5 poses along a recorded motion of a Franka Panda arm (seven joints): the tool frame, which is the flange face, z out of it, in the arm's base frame.
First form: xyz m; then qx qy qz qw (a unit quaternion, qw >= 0).
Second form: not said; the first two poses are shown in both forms.
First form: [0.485 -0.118 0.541 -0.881 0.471 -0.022 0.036]
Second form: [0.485 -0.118 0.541 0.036 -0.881 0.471 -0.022]
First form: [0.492 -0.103 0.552 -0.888 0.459 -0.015 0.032]
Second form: [0.492 -0.103 0.552 0.032 -0.888 0.459 -0.015]
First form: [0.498 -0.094 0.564 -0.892 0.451 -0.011 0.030]
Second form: [0.498 -0.094 0.564 0.030 -0.892 0.451 -0.011]
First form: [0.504 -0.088 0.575 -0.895 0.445 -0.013 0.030]
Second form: [0.504 -0.088 0.575 0.030 -0.895 0.445 -0.013]
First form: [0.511 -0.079 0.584 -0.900 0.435 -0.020 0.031]
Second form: [0.511 -0.079 0.584 0.031 -0.900 0.435 -0.020]
